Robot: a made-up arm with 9 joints. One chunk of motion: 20 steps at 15 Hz.
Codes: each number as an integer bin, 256 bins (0 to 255) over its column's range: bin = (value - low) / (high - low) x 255, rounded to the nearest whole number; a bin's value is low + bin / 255 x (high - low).
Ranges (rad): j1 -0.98..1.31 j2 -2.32..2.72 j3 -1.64..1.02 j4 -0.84..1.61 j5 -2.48..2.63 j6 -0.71..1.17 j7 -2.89..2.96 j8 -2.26..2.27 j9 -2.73..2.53
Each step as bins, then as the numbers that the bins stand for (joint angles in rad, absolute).
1 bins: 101 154 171 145 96 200 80 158 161
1 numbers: -0.0730 0.7238 0.1438 0.5531 -0.5562 0.7645 -1.0547 0.5468 0.5910
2 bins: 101 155 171 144 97 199 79 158 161
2 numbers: -0.0730 0.7435 0.1438 0.5435 -0.5362 0.7571 -1.0776 0.5468 0.5910
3 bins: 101 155 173 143 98 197 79 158 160
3 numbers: -0.0730 0.7435 0.1646 0.5339 -0.5162 0.7424 -1.0776 0.5468 0.5704
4 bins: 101 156 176 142 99 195 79 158 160
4 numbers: -0.0730 0.7633 0.1959 0.5243 -0.4961 0.7276 -1.0776 0.5468 0.5704
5 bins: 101 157 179 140 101 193 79 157 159
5 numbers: -0.0730 0.7831 0.2272 0.5051 -0.4560 0.7129 -1.0776 0.5291 0.5498
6 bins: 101 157 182 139 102 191 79 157 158
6 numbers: -0.0730 0.7831 0.2585 0.4955 -0.4360 0.6982 -1.0776 0.5291 0.5291
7 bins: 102 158 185 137 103 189 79 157 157
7 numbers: -0.0640 0.8028 0.2898 0.4763 -0.4160 0.6834 -1.0776 0.5291 0.5085
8 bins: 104 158 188 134 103 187 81 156 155
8 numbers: -0.0460 0.8028 0.3211 0.4475 -0.4160 0.6687 -1.0318 0.5113 0.4673
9 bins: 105 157 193 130 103 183 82 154 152
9 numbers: -0.0371 0.7831 0.3733 0.4090 -0.4160 0.6392 -1.0088 0.4758 0.4054
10 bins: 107 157 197 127 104 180 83 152 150
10 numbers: -0.0191 0.7831 0.4150 0.3802 -0.3959 0.6171 -0.9859 0.4402 0.3641
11 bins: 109 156 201 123 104 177 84 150 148
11 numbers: -0.0011 0.7633 0.4567 0.3418 -0.3959 0.5949 -0.9629 0.4047 0.3229
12 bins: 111 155 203 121 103 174 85 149 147
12 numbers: 0.0168 0.7435 0.4776 0.3225 -0.4160 0.5728 -0.9400 0.3869 0.3022
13 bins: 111 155 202 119 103 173 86 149 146
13 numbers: 0.0168 0.7435 0.4671 0.3033 -0.4160 0.5655 -0.9171 0.3869 0.2816
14 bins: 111 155 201 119 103 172 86 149 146
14 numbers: 0.0168 0.7435 0.4567 0.3033 -0.4160 0.5581 -0.9171 0.3869 0.2816
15 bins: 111 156 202 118 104 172 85 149 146
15 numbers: 0.0168 0.7633 0.4671 0.2937 -0.3959 0.5581 -0.9400 0.3869 0.2816
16 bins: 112 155 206 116 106 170 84 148 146
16 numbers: 0.0258 0.7435 0.5089 0.2745 -0.3558 0.5433 -0.9629 0.3692 0.2816
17 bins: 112 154 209 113 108 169 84 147 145
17 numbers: 0.0258 0.7238 0.5402 0.2457 -0.3158 0.5360 -0.9629 0.3514 0.2610
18 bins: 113 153 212 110 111 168 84 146 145
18 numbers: 0.0348 0.7040 0.5715 0.2169 -0.2556 0.5286 -0.9629 0.3336 0.2610
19 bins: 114 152 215 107 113 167 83 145 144
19 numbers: 0.0438 0.6842 0.6027 0.1880 -0.2156 0.5212 -0.9859 0.3159 0.2404
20 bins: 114 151 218 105 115 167 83 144 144
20 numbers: 0.0438 0.6645 0.6340 0.1688 -0.1755 0.5212 -0.9859 0.2981 0.2404
